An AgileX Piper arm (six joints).
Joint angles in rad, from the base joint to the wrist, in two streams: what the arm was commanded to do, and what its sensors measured. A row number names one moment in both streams.
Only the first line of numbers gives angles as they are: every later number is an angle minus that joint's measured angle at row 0.
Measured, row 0:
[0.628, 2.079, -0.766, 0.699, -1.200, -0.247]
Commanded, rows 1 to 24:
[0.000, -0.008, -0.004, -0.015, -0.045, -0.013]
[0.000, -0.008, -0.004, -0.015, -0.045, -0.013]
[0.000, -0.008, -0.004, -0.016, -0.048, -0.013]
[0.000, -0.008, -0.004, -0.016, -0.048, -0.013]
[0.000, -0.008, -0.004, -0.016, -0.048, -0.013]
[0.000, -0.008, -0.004, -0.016, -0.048, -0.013]
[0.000, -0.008, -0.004, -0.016, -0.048, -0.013]
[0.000, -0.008, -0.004, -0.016, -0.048, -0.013]
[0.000, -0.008, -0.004, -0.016, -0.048, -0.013]
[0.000, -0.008, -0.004, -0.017, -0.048, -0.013]
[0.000, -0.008, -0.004, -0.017, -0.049, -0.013]
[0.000, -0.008, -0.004, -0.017, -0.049, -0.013]
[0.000, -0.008, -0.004, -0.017, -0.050, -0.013]
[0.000, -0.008, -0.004, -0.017, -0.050, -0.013]
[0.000, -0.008, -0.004, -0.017, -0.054, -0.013]
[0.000, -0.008, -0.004, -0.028, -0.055, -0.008]
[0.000, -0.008, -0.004, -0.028, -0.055, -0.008]
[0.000, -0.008, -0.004, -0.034, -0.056, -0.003]
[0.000, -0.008, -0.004, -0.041, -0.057, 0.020]
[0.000, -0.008, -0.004, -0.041, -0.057, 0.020]
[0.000, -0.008, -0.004, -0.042, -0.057, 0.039]
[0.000, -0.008, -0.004, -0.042, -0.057, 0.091]
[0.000, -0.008, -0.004, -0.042, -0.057, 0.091]
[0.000, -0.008, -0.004, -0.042, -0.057, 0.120]
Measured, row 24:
[0.000, 0.000, 0.000, -0.003, 0.000, 0.069]
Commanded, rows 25 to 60:
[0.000, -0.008, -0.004, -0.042, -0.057, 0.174]
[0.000, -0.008, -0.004, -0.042, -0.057, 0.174]
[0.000, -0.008, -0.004, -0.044, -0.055, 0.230]
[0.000, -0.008, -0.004, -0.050, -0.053, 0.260]
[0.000, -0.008, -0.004, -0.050, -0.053, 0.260]
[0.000, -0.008, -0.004, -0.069, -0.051, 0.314]
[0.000, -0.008, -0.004, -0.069, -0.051, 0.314]
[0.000, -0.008, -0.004, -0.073, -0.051, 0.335]
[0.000, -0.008, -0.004, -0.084, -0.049, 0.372]
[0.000, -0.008, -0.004, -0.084, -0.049, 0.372]
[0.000, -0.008, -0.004, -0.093, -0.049, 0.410]
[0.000, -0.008, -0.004, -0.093, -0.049, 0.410]
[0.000, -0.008, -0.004, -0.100, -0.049, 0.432]
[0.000, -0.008, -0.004, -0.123, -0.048, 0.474]
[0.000, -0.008, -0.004, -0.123, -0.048, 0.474]
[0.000, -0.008, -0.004, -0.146, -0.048, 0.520]
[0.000, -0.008, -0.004, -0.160, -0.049, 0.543]
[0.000, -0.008, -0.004, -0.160, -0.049, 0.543]
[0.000, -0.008, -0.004, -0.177, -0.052, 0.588]
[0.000, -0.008, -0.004, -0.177, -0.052, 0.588]
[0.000, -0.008, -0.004, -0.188, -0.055, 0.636]
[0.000, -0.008, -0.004, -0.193, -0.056, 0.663]
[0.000, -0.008, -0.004, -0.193, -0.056, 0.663]
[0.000, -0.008, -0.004, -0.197, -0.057, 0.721]
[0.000, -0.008, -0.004, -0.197, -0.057, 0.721]
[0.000, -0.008, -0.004, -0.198, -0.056, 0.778]
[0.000, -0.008, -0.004, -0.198, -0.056, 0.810]
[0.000, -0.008, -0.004, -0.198, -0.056, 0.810]
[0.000, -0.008, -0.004, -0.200, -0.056, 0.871]
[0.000, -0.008, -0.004, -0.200, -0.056, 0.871]
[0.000, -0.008, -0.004, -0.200, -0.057, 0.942]
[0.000, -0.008, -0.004, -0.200, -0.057, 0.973]
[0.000, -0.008, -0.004, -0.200, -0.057, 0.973]
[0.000, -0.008, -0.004, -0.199, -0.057, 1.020]
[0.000, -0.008, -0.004, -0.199, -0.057, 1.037]
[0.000, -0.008, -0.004, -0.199, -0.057, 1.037]
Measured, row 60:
[-0.015, 0.003, 0.012, -0.065, -0.008, 0.949]
